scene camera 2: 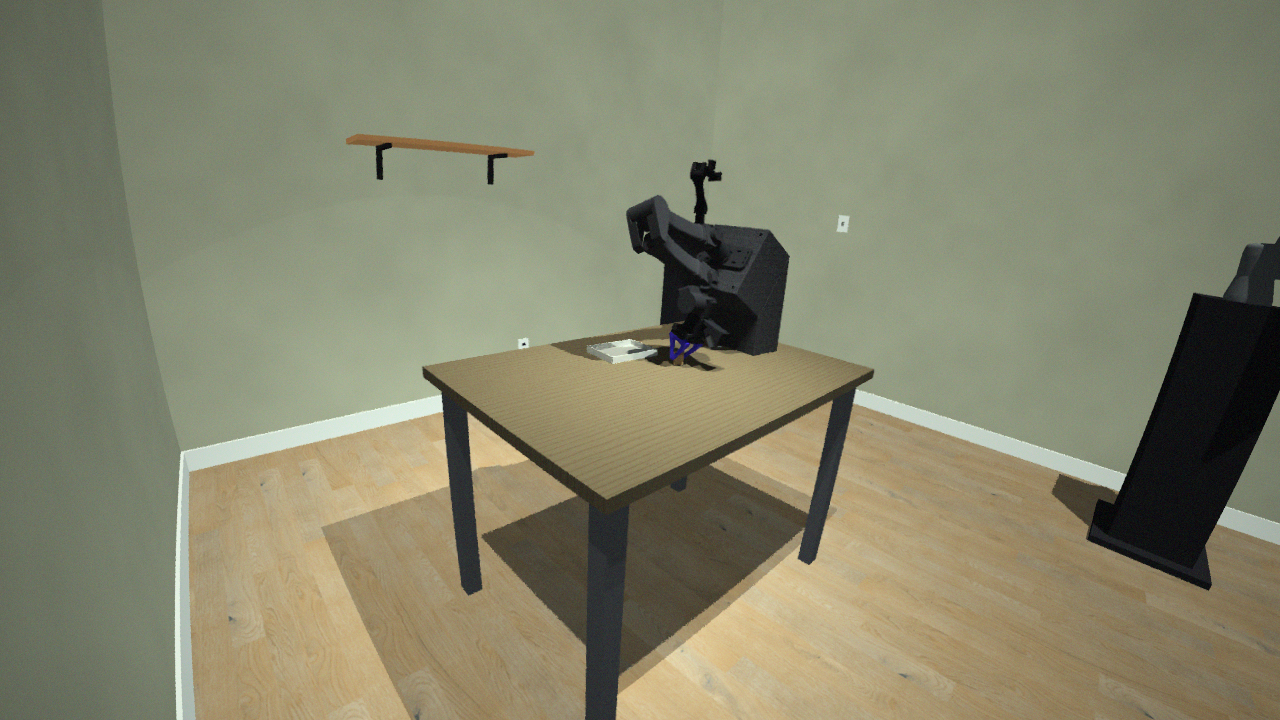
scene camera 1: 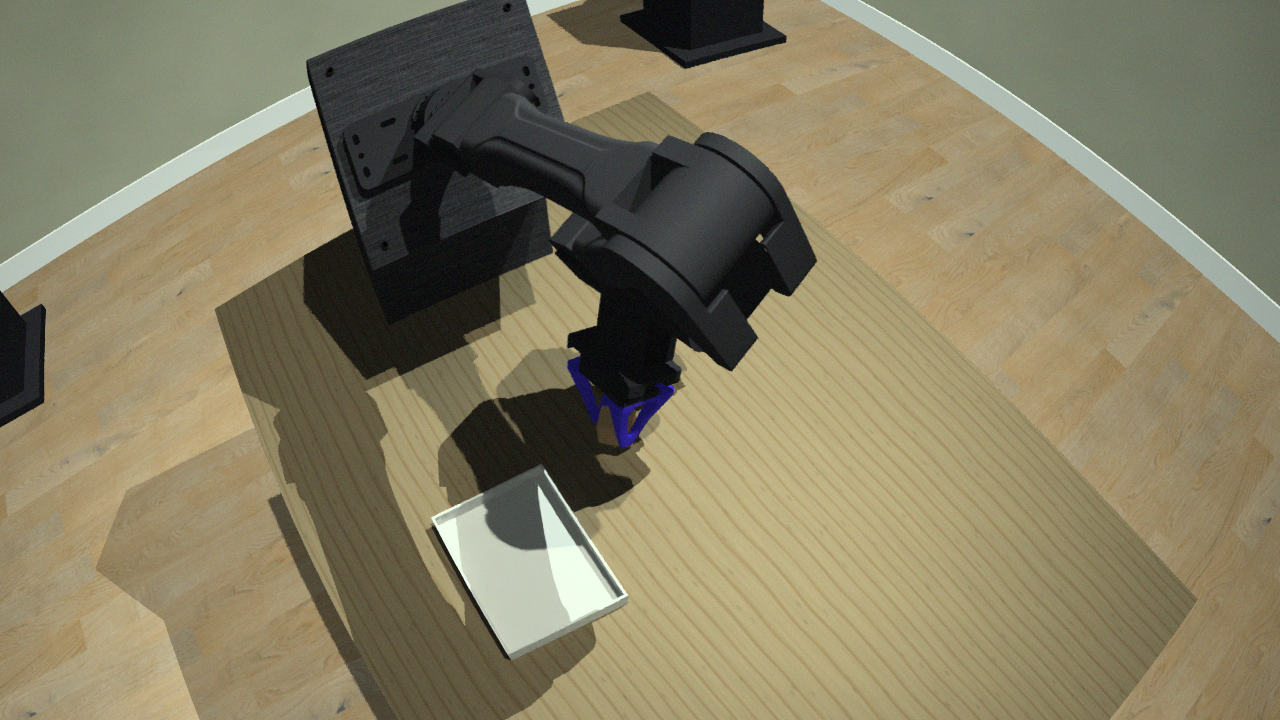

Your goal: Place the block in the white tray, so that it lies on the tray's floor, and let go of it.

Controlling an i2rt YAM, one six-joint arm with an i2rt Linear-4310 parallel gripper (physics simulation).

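Pixels of known places: gripper, fingertip midpoint: [scene camera 2: 676,359] [scene camera 1: 611,433]; arm's base, link origin: [scene camera 2: 724,256] [scene camera 1: 444,119].
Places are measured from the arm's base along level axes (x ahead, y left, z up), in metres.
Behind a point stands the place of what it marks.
Observation:
The white tray [scene camera 1: 505,582] @(x 0.315, y -0.129, z -0.299 m) [scene camera 2: 631,357] @(x 0.323, y -0.035, z -0.292 m) lies on the table, at the lower left of the arm in scene camera 1 and left of the fingers in scene camera 2. My gripper [scene camera 1: 611,430] @(x 0.221, y 0.046, z -0.290 m) [scene camera 2: 678,356] @(x 0.221, y 0.046, z -0.290 m) points down beside the tray, low over the table, with its blue fingers close together. The small brown block [scene camera 1: 608,435] @(x 0.226, y 0.040, z -0.283 m) [scene camera 2: 679,360] @(x 0.229, y 0.068, z -0.287 m) is between the fingers and outside the tray. The gripper is shut on the block. The fingers and the arm's shadow hide much of the block. Whether it touches the table is hard to tell.
The wooden table [scene camera 1: 805,537] @(x 0.425, y 0.149, z -0.301 m) [scene camera 2: 572,411] @(x 0.663, y 0.189, z -0.301 m) carries the tray. The arm's dark mount [scene camera 1: 465,250] @(x -0.057, y 0.007, z -0.237 m) [scene camera 2: 769,295] @(x -0.099, y 0.117, z -0.108 m) stands at the table's back edge. A black pedestal [scene camera 1: 702,26] [scene camera 2: 1186,429] stands on the floor away from the table. A wooden shelf [scene camera 2: 438,145] hangs on the wall.

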